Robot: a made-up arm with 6 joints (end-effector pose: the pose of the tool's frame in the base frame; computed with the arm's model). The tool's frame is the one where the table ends.
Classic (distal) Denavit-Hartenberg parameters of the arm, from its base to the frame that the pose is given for. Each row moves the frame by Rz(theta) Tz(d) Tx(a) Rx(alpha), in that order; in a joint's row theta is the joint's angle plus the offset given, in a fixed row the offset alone. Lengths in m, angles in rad.
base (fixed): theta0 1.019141, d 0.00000, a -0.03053, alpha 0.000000
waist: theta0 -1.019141, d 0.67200, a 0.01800, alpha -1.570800
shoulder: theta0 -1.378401, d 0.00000, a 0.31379, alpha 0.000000
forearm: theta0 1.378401, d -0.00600, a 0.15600, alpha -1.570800
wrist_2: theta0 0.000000, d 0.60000, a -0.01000, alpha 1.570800
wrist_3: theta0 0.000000, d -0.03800, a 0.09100, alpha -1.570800
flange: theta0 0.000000, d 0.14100, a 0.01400, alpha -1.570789
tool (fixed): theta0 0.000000, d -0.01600, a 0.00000, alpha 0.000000
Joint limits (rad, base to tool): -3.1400..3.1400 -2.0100..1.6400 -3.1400..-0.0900 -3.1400..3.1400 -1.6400..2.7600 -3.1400..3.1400
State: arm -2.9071 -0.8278 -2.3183 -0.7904 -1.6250 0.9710
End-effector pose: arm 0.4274 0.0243 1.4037 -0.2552 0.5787 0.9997
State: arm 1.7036 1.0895 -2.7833 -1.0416 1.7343 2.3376
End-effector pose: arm 0.0320 0.9561 0.9667 1.7672 -1.3940 0.2002
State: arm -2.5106 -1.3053 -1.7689 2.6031 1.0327 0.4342
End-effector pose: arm 0.3539 0.1732 1.5899 1.4114 -1.9136 1.5313
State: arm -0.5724 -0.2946 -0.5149 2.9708 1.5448 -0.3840
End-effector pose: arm 0.5927 -0.3743 0.7167 -1.4591 1.3086 -0.0138
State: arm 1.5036 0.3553 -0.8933 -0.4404 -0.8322 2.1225
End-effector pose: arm 0.0270 0.7529 0.5716 2.8185 0.3169 -0.4165
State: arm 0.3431 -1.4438 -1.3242 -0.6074 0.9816 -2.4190
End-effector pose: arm -0.0898 -0.1478 1.4951 -0.9217 0.6918 1.1077
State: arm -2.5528 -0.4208 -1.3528 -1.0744 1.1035 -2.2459
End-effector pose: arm -0.6040 -0.2798 1.2598 1.7436 0.8652 -1.0661
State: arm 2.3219 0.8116 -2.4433 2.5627 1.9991 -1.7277
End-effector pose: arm -0.6906 0.5375 1.1595 -0.8069 -0.7031 0.2555
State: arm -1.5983 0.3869 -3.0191 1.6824 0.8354 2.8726
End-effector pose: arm 0.0309 -0.4931 1.6456 -1.1439 0.5916 0.6485
